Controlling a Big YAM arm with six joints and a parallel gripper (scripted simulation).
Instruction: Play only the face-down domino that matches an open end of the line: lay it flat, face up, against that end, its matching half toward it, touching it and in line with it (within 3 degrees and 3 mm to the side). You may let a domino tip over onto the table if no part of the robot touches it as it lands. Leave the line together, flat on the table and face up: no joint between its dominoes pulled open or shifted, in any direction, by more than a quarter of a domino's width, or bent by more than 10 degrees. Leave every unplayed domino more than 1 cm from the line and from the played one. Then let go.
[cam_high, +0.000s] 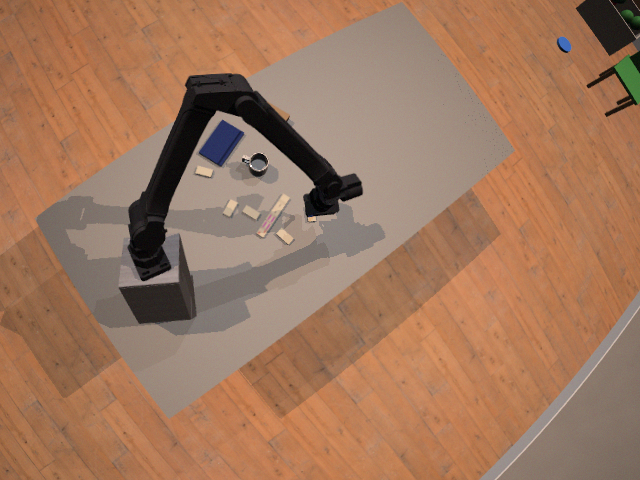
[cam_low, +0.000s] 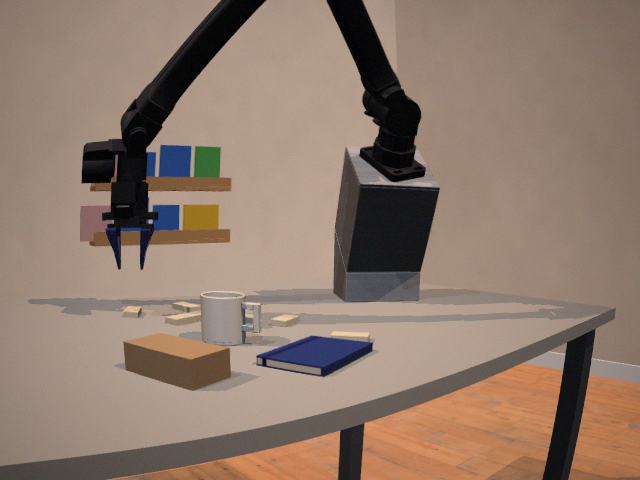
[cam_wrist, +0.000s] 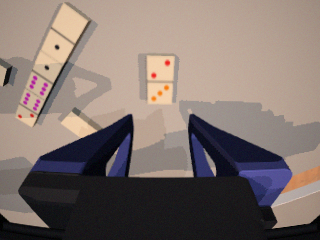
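My gripper is now 8 cm above the cream domino. From my hand the other things lie so: blue book 36 cm to the left, 18 cm behind, 8 cm below; brown box 37 cm to the left, 7 cm below, 2 cm ahead; white mug 22 cm to the left, 10 cm behind, 6 cm below.
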